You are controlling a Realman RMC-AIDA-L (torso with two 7-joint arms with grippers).
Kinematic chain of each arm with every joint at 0, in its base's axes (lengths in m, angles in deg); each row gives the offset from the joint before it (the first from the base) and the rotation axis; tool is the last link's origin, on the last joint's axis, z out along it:
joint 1: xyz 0 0 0.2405 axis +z
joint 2: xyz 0 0 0 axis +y
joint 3: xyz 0 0 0.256 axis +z
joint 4: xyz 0 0 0 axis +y
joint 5: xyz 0 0 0.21 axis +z
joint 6: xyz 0 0 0 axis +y
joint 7: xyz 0 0 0.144 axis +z
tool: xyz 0 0 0
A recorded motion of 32 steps. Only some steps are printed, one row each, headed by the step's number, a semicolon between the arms.
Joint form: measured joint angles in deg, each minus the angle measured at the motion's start. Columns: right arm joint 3, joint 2, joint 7, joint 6, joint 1, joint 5, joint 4; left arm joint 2, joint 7, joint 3, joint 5, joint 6, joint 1, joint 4.
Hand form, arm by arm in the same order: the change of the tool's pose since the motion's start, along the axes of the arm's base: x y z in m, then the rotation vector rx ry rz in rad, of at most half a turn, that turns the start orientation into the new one. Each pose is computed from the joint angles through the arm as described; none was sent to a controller.
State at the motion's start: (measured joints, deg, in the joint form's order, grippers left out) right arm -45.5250 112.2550 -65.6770 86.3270 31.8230 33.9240 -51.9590; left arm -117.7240 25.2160 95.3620 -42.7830 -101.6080 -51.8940 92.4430
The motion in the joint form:
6: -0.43 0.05 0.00 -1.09 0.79 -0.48 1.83; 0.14 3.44 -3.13 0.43 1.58 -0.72 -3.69
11: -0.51 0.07 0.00 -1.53 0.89 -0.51 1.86; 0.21 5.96 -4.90 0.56 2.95 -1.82 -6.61
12: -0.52 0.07 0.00 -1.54 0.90 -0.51 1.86; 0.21 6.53 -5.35 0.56 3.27 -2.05 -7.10
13: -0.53 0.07 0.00 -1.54 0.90 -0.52 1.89; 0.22 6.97 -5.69 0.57 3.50 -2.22 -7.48
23: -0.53 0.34 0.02 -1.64 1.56 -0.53 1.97; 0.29 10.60 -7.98 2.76 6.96 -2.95 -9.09
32: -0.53 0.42 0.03 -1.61 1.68 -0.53 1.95; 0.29 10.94 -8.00 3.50 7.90 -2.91 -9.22
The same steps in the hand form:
6: 0.0003 0.0021 -0.0061 -0.0117 -0.0042 -0.0036; -0.0038 0.0157 0.0036 0.0143 -0.0197 0.0052
11: 0.0001 0.0034 -0.0061 -0.0066 -0.0080 -0.0006; -0.0039 0.0259 0.0041 0.0176 -0.0316 -0.0032
12: 0.0001 0.0035 -0.0061 -0.0066 -0.0082 -0.0003; -0.0034 0.0280 0.0045 0.0191 -0.0366 -0.0071
13: 0.0001 0.0034 -0.0063 -0.0071 -0.0082 -0.0006; -0.0031 0.0297 0.0049 0.0202 -0.0400 -0.0099
23: -0.0044 0.0066 -0.0086 -0.0089 -0.0045 0.0099; -0.0005 0.0465 0.0102 0.0767 -0.0638 -0.0616
32: -0.0054 0.0071 -0.0092 -0.0098 -0.0032 0.0120; -0.0007 0.0495 0.0106 0.0936 -0.0643 -0.0713

